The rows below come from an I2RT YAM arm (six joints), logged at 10 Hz.
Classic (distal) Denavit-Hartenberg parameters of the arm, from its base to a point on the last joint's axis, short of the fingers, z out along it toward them. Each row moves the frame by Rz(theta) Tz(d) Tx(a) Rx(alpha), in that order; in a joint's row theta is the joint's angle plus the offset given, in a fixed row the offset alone. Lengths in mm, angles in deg.
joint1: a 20  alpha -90  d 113.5  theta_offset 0
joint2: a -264  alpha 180  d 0  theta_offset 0
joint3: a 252.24  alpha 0  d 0  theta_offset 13.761
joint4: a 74  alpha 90  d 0  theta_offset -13.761
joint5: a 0  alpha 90  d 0  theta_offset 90
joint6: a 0  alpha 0  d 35.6  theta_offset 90
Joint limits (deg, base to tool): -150..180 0..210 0..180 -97..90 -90..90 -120..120
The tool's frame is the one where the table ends.
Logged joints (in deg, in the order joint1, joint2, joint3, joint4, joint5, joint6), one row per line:
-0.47, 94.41, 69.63, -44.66, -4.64, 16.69
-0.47, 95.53, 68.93, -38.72, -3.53, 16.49
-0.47, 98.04, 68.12, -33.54, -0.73, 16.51
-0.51, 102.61, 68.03, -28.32, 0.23, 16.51
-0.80, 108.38, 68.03, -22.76, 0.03, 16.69
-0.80, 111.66, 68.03, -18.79, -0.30, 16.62
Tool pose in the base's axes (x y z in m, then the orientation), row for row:
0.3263, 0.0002, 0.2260, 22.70, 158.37, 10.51
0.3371, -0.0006, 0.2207, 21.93, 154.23, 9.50
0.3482, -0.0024, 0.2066, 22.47, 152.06, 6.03
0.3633, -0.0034, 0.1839, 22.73, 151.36, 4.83
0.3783, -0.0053, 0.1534, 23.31, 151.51, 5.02
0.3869, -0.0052, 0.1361, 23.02, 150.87, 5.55
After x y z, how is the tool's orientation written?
As a rotation vector, in degrees.
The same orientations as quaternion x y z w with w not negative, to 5 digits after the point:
0.13950, 0.97324, 0.06459, 0.17078
0.13746, 0.96674, 0.05955, 0.20731
0.14228, 0.96283, 0.03818, 0.22640
0.14437, 0.96138, 0.03068, 0.23231
0.14790, 0.96130, 0.03185, 0.23026
0.14648, 0.96004, 0.03532, 0.23585

